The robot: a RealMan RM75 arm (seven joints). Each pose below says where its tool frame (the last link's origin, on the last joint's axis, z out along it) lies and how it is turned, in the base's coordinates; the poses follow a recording.
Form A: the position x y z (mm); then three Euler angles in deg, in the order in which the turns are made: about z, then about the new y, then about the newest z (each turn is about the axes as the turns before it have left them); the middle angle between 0 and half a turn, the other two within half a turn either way.
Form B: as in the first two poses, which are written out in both.
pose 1, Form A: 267.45 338.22 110.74 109.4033 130.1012 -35.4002
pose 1, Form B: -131.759 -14.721 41.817 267.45 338.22 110.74
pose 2, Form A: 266.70 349.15 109.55 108.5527 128.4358 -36.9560
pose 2, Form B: -129.933 -14.432 41.259 266.70 349.15 109.55
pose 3, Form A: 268.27 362.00 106.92 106.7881 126.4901 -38.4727
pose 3, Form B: -127.691 -13.427 41.356 268.27 362.00 106.92
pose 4, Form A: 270.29 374.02 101.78 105.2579 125.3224 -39.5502
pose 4, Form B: -126.298 -12.399 41.487 270.29 374.02 101.78
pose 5, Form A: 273.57 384.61 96.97 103.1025 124.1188 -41.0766
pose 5, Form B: -124.824 -10.817 41.485 273.57 384.61 96.97
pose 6, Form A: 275.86 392.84 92.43 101.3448 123.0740 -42.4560
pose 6, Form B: -123.593 -9.488 41.296 275.86 392.84 92.43
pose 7, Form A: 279.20 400.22 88.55 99.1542 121.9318 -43.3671
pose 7, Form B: -122.262 -7.760 41.761 279.20 400.22 88.55
